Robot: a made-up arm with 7 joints.
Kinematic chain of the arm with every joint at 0, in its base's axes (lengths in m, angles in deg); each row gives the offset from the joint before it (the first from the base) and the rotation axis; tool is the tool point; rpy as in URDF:
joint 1: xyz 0 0 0.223 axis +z
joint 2: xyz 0 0 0 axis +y
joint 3: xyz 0 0 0.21 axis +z
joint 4: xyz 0.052 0 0 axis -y
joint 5: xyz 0.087 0 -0.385 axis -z
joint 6: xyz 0 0 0 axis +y
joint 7: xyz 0.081 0 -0.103 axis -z
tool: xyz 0 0 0 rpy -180 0 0
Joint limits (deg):
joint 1: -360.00..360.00
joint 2: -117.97..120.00
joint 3: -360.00..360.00
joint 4: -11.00..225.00
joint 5: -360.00..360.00
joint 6: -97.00..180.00
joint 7: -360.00..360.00
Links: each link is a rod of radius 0.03 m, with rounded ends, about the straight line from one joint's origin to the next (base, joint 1, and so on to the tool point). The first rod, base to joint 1, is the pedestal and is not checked.
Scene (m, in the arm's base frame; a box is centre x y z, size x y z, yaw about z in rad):
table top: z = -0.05
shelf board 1: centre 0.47 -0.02 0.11 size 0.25 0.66 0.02 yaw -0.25
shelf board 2: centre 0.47 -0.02 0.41 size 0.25 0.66 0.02 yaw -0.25
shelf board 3: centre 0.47 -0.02 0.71 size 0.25 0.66 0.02 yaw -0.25
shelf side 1: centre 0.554 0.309 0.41 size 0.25 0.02 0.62 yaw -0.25
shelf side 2: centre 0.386 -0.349 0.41 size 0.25 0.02 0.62 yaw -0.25
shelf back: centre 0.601 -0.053 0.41 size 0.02 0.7 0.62 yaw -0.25
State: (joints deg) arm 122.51 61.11 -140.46 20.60 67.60 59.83 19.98
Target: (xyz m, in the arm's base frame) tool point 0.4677 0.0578 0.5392
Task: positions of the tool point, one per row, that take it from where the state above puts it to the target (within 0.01 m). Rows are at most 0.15 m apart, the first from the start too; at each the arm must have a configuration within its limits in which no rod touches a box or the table.
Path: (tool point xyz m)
1: 0.3216 -0.1345 0.2841
2: 0.2877 -0.1270 0.2849
3: 0.2513 -0.1166 0.2836
4: 0.2137 -0.1038 0.2808
5: 0.2605 -0.0582 0.3672
6: 0.2821 0.0157 0.4563
7: 0.2690 0.1085 0.5392
8: 0.3418 0.1039 0.5410
9: 0.4105 0.0874 0.5382
10: 0.4677 0.0578 0.5392

